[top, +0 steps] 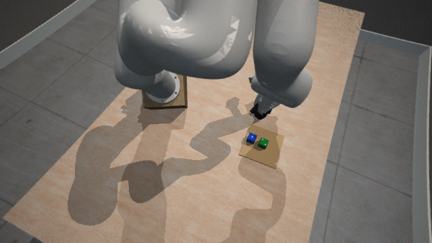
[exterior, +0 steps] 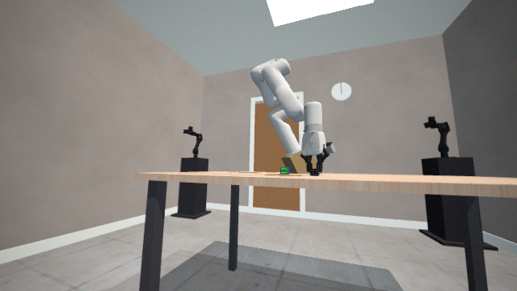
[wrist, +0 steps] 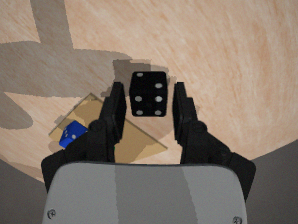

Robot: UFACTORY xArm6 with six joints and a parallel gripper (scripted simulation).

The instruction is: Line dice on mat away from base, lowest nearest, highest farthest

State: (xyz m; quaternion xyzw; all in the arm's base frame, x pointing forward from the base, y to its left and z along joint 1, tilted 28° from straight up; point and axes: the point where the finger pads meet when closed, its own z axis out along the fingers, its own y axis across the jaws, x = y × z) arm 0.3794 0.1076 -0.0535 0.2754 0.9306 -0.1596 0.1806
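Right now my hand is 20 mm above the black die. The rest, counted from my hand: tan mat 40 mm ahead, 120 mm to the right, 30 mm below; green die 40 mm ahead, 120 mm to the right, 20 mm below; blue die 120 mm to the right, 20 mm below.
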